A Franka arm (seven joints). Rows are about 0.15 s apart.
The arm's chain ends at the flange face. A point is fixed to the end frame.
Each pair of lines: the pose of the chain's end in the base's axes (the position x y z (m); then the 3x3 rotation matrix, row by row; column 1 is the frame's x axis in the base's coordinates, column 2 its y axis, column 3 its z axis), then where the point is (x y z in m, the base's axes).
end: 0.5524, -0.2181, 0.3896; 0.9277, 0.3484, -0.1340; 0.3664, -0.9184, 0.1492; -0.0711, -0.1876, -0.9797
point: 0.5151 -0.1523 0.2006
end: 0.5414, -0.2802, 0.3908; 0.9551, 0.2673, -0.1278; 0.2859, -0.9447, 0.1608; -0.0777, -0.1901, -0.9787
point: 0.5085 -0.2113 0.2021
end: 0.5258, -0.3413, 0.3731; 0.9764, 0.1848, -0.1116; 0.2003, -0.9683, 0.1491; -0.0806, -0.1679, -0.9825
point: 0.4994 -0.2741 0.1827
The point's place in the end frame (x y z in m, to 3 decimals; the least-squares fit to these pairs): 0.003 -0.038 0.200
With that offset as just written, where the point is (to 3 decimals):
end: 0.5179, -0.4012, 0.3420; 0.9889, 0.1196, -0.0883; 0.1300, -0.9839, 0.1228; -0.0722, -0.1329, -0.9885
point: 0.499 -0.339 0.149
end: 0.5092, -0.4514, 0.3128; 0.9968, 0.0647, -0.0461; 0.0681, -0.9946, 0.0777; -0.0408, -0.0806, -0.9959
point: 0.501 -0.398 0.117
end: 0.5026, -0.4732, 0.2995; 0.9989, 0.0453, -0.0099; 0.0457, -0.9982, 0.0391; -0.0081, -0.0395, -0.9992
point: 0.502 -0.427 0.101
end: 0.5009, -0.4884, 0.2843; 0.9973, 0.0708, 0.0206; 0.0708, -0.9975, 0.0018; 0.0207, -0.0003, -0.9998
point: 0.505 -0.450 0.084
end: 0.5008, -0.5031, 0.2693; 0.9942, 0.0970, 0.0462; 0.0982, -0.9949, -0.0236; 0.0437, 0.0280, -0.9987
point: 0.509 -0.470 0.069
